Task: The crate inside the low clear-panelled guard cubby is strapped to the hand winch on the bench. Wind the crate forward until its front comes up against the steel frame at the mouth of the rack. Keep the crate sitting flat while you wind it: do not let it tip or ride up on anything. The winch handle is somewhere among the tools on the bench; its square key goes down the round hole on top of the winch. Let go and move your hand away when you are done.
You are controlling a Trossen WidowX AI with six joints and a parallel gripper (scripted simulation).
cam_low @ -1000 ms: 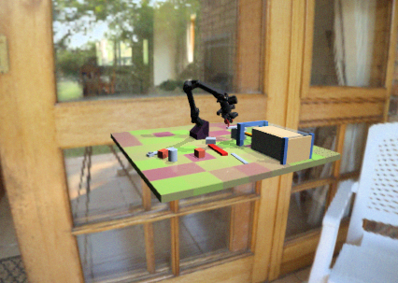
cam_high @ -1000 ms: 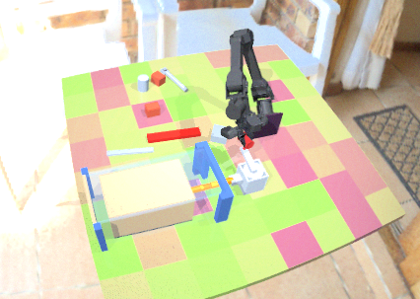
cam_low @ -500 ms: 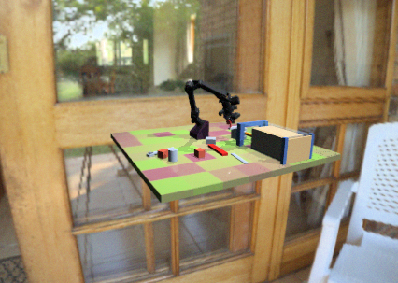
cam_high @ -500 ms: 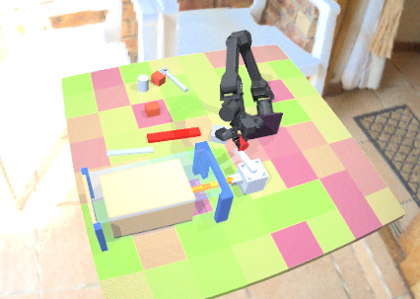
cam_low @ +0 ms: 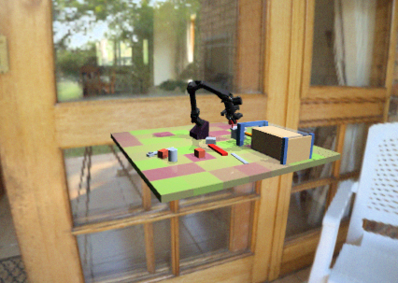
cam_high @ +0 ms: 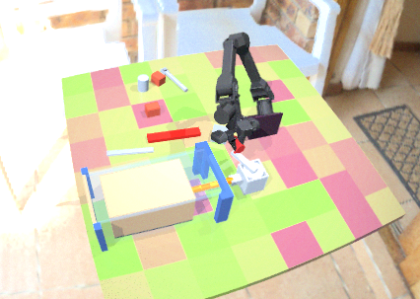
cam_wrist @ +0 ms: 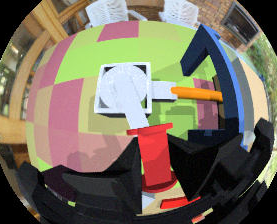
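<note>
Right now my gripper tip is 3 cm above the winch handle, 2 cm to the right of it and 1 cm past it. From my gripper tip the other things lie so: grey block (19 cm to the right, 11 cm below, 4 cm behind); then grey winch (10 cm below, 7 cm to the left, 5 cm behind); then red grip (2 cm to the right).
</note>
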